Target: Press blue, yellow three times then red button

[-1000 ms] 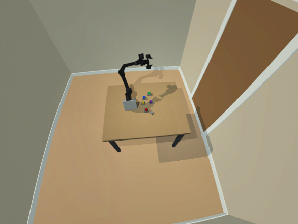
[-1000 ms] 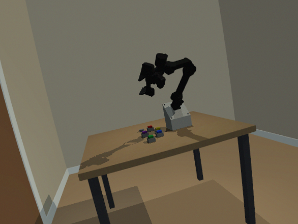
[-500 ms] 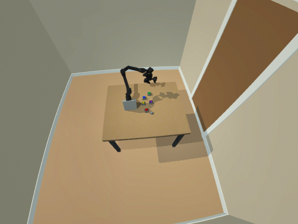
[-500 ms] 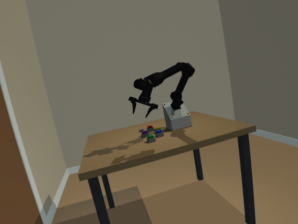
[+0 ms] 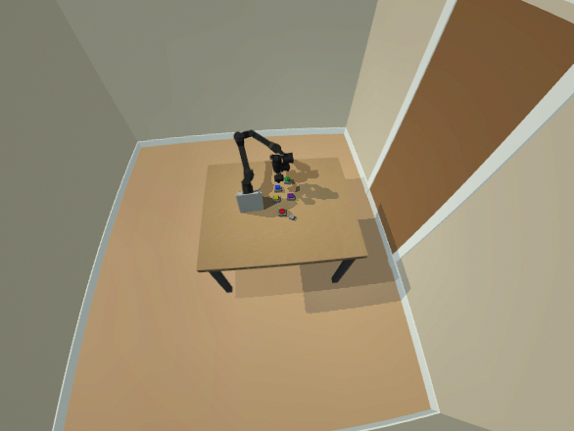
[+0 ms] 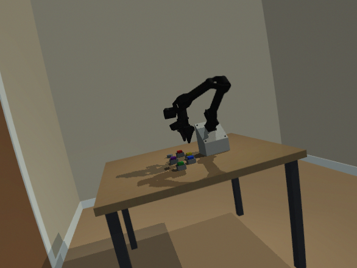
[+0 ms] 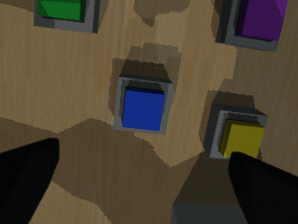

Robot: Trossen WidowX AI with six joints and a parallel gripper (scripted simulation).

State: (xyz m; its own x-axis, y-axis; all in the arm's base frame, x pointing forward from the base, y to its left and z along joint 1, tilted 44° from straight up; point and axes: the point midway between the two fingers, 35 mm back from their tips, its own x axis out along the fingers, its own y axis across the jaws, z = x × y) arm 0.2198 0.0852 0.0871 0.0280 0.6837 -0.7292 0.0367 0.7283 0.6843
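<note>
Now: the blue button 10 mm behind my gripper tip and 100 mm below it. Round my gripper tip: green button (80 mm ahead, 70 mm to the left, 100 mm below); yellow button (30 mm behind, 90 mm to the right, 100 mm below); purple button (80 mm ahead, 90 mm to the right, 100 mm below).
</note>
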